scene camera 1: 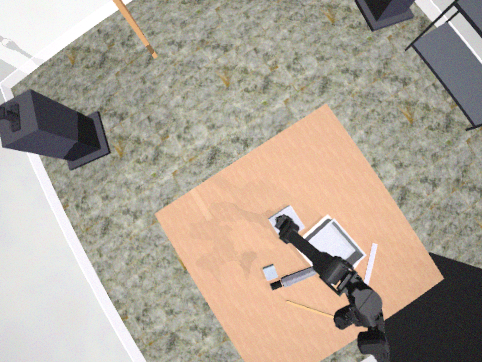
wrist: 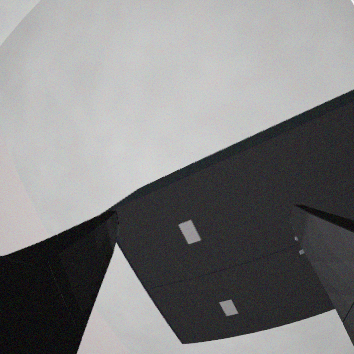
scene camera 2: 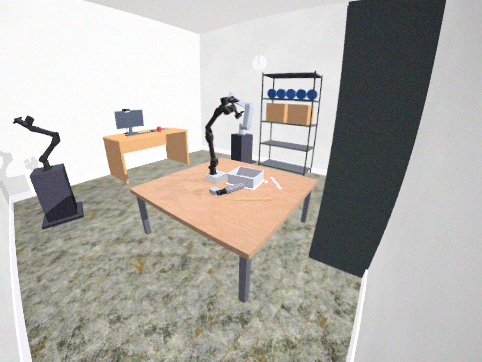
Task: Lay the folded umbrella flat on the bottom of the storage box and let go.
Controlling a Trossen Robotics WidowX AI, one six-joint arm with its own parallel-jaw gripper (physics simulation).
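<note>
The folded umbrella, a grey ribbed cylinder with a black end, lies on the table outside the storage box. In the overhead view its other end runs under the arm and is hidden. The storage box is light grey and open-topped, and stands upright beside the umbrella. Part of the box is hidden by the arm in the overhead view. My gripper is raised high above the table, away from the umbrella. Its fingers are wide apart with nothing between them.
The table also bears a pale blue block, a white strip and a thin yellowish stick. A tall dark cabinet stands past the table.
</note>
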